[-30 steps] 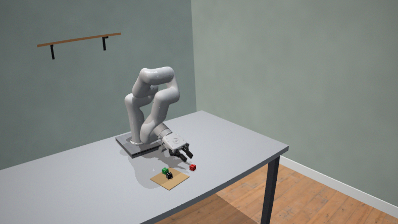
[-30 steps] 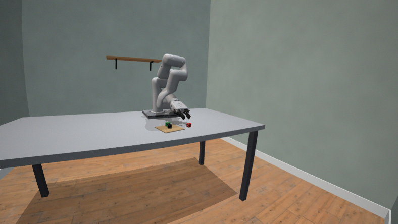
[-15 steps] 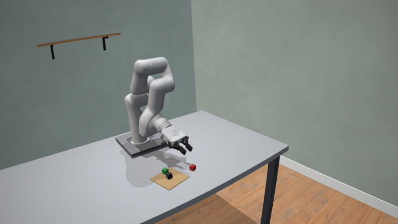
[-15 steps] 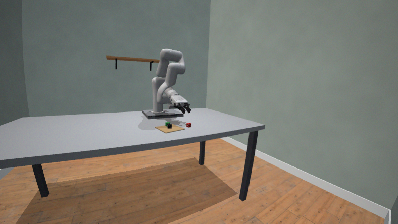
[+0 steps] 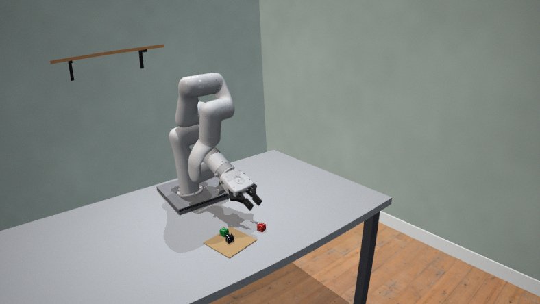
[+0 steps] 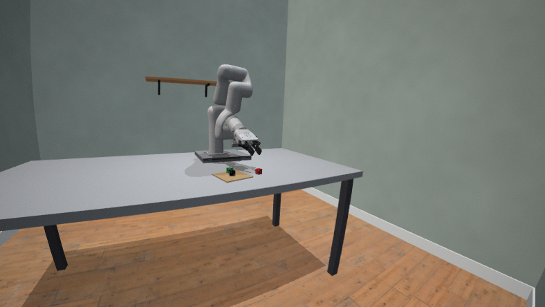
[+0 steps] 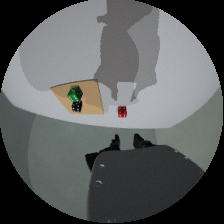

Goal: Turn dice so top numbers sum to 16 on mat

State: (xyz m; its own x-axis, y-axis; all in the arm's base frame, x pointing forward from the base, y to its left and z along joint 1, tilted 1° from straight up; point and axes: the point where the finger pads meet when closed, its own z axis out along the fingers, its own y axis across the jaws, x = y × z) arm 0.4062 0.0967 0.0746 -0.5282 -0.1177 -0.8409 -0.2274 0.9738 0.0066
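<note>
My hand is 10 cm above the red die, 4 cm short of it and 1 cm to the right of it. The rest, counted from my hand: black die: 13 cm to the right, 9 cm below, 3 cm ahead; tan mat: 13 cm to the right, 11 cm below, 3 cm ahead; green die: 12 cm to the right, 9 cm below, 2 cm behind.
</note>
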